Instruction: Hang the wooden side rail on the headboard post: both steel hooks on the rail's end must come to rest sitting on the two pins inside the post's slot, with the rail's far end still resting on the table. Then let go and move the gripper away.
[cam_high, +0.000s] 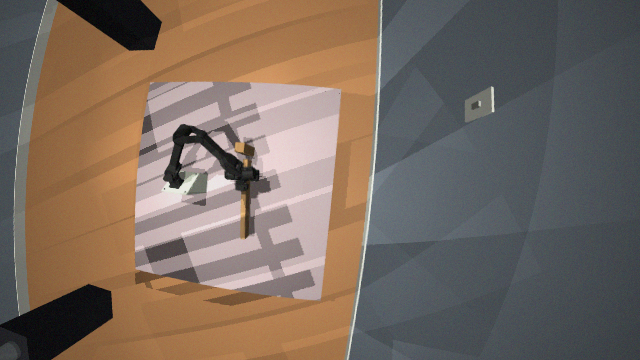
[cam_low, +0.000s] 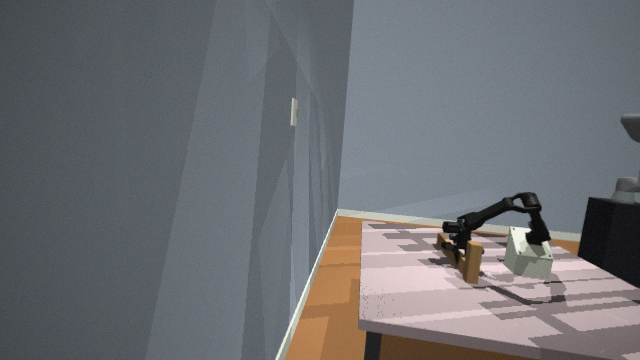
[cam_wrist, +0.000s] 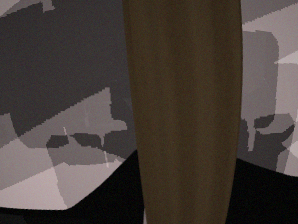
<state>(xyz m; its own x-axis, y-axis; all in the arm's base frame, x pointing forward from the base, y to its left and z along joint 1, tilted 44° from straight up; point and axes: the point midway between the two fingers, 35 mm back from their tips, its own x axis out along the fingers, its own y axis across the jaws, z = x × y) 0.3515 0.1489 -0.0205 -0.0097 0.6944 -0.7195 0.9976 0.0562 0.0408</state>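
Now: the headboard post 13 cm to the left of my gripper tip, 6 cm above it and 1 cm behind it.
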